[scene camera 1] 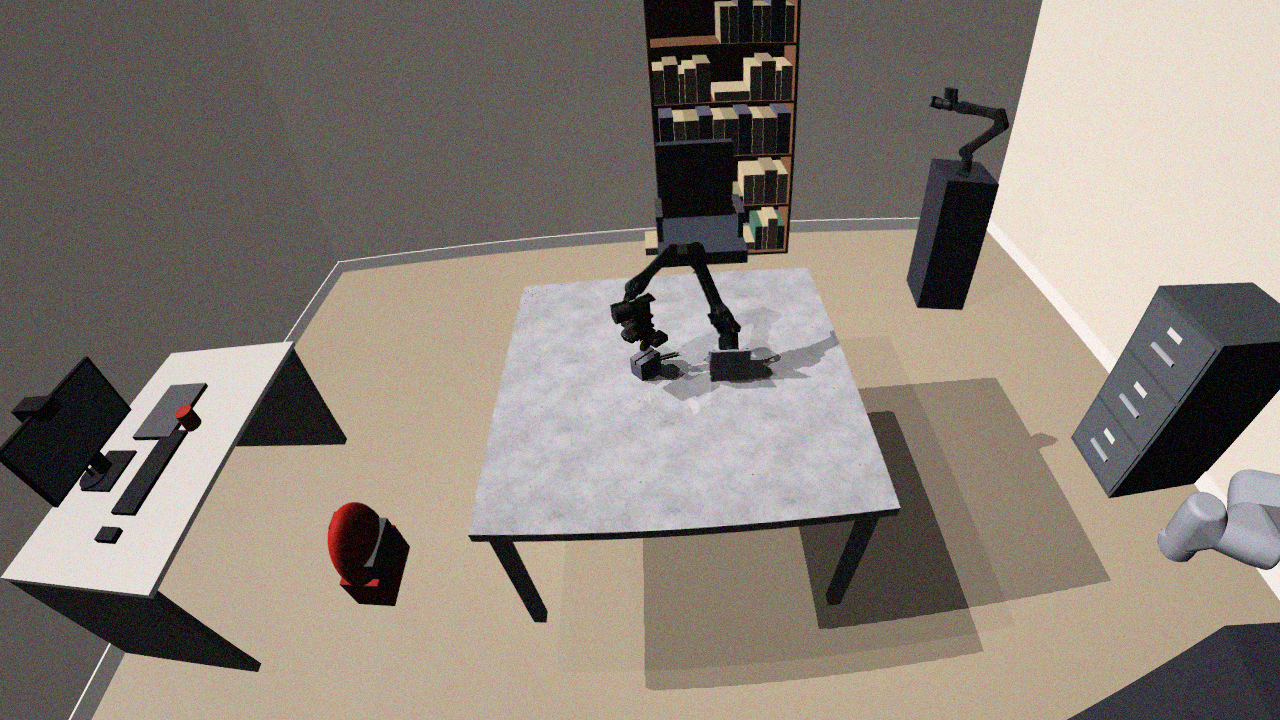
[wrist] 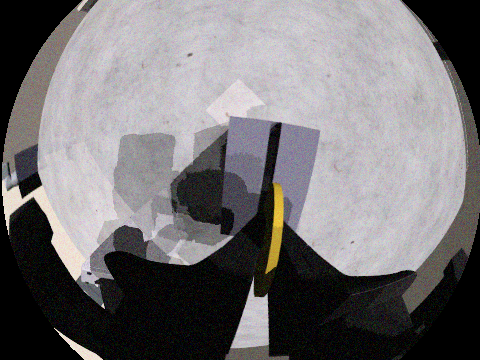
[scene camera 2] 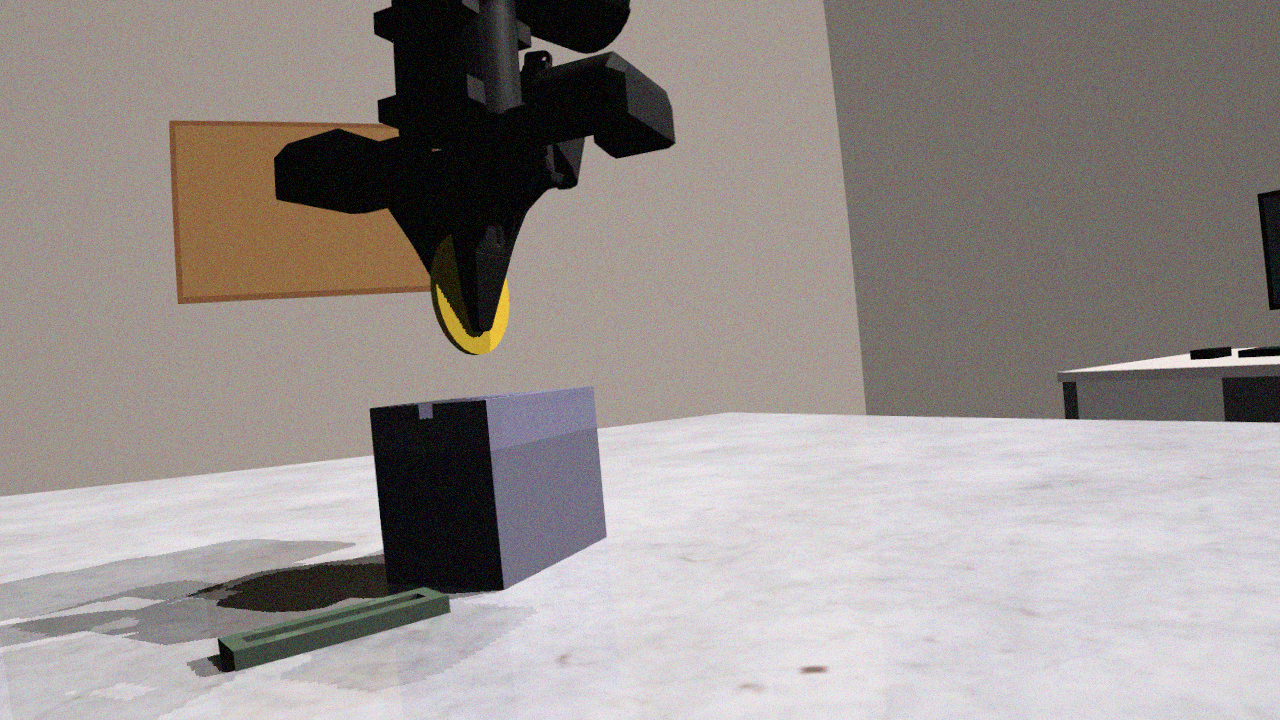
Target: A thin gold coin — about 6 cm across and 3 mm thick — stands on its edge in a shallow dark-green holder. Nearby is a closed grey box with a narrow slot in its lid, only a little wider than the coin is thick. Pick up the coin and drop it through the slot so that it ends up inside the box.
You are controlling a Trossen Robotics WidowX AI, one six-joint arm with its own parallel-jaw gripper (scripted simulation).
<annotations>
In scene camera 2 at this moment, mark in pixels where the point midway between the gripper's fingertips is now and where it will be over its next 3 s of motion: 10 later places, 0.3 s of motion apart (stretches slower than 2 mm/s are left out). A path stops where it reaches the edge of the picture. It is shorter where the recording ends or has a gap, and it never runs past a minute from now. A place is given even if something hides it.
My gripper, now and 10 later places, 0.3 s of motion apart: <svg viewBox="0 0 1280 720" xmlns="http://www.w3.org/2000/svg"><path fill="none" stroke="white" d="M476 332L478 330L477 332L481 330L485 328L486 329L486 330L486 335L484 342L486 351L487 359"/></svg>
</annotations>
